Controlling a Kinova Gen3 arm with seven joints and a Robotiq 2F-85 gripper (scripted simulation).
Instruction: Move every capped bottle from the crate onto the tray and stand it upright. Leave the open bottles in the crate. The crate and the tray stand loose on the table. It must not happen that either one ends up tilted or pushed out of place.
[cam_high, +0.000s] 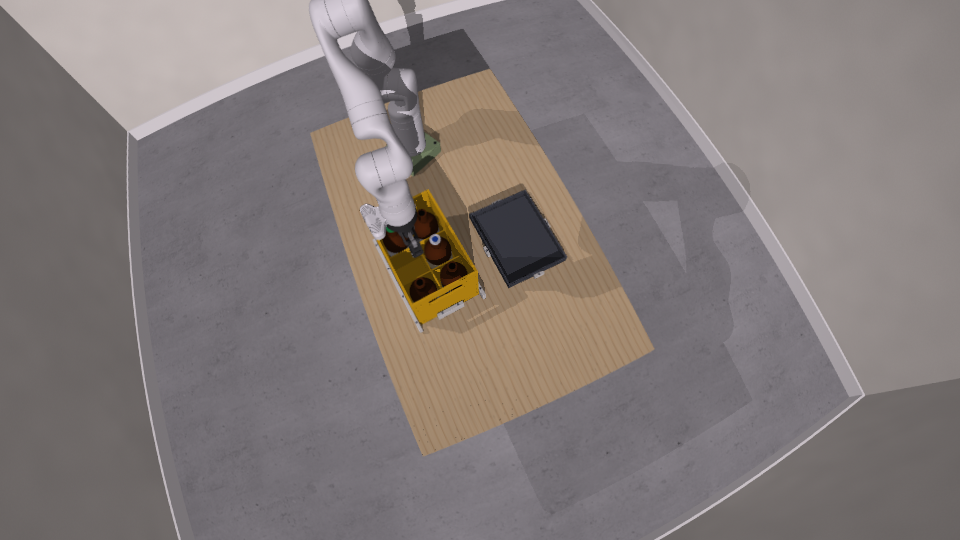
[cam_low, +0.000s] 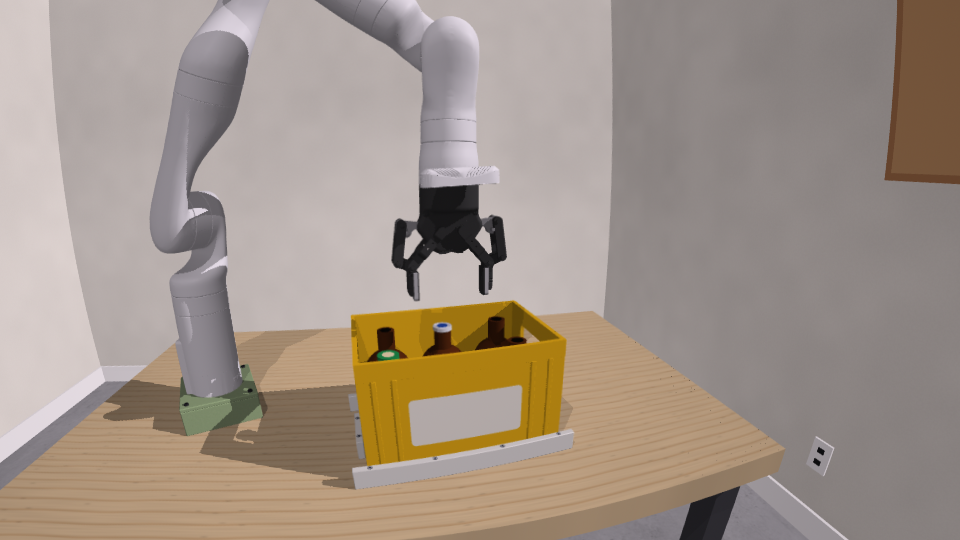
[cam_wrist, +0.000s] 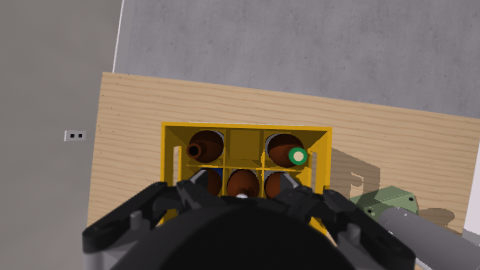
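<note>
My gripper is now 150 mm above the yellow crate and 20 mm to the right of it. Round my hand: dark tray (300 mm to the left, 220 mm below, 40 mm ahead); blue-capped brown bottle (150 mm below, 70 mm to the left).
</note>
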